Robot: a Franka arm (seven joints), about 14 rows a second.
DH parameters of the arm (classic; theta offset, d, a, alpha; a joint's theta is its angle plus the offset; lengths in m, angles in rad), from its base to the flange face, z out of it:
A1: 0 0.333 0 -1.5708
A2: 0 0 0 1.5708
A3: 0 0.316 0.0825 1.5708
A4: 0 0 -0.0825 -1.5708
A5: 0 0.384 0 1.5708
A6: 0 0 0.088 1.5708
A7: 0 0.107 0 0
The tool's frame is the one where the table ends.
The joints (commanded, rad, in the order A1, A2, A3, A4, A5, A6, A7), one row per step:
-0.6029, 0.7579, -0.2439, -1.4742, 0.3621, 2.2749, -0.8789
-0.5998, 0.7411, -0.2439, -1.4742, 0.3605, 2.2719, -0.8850
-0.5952, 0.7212, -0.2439, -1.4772, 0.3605, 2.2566, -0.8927
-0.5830, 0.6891, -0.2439, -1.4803, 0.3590, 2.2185, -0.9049
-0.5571, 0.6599, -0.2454, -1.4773, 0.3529, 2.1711, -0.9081
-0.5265, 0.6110, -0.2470, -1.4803, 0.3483, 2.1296, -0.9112
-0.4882, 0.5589, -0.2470, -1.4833, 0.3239, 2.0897, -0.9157
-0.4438, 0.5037, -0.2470, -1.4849, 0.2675, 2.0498, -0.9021
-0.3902, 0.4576, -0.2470, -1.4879, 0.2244, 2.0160, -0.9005
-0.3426, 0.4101, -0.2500, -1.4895, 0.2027, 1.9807, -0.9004
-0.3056, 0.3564, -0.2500, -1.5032, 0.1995, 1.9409, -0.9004
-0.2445, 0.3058, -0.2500, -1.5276, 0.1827, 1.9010, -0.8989
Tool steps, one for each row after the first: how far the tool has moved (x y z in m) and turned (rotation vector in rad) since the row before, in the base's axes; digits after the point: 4 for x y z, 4 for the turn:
0.0026, 0.0010, 0.0117, -0.0087, -0.0113, 0.0105
0.0022, 0.0033, 0.0114, 0.0024, -0.0061, 0.0137
0.0052, 0.0091, 0.0179, 0.0129, -0.0027, 0.0300
0.0114, 0.0162, 0.0178, 0.0158, 0.0047, 0.0386
0.0117, 0.0193, 0.0294, 0.0053, -0.0116, 0.0408
0.0131, 0.0245, 0.0313, -0.0093, -0.0029, 0.0600
0.0119, 0.0275, 0.0335, -0.0313, 0.0145, 0.0599
0.0137, 0.0332, 0.0268, -0.0254, 0.0106, 0.0716
0.0083, 0.0297, 0.0281, -0.0122, -0.0029, 0.0553
0.0009, 0.0270, 0.0253, 0.0104, -0.0053, 0.0406
0.0044, 0.0404, 0.0173, 0.0056, 0.0144, 0.0662

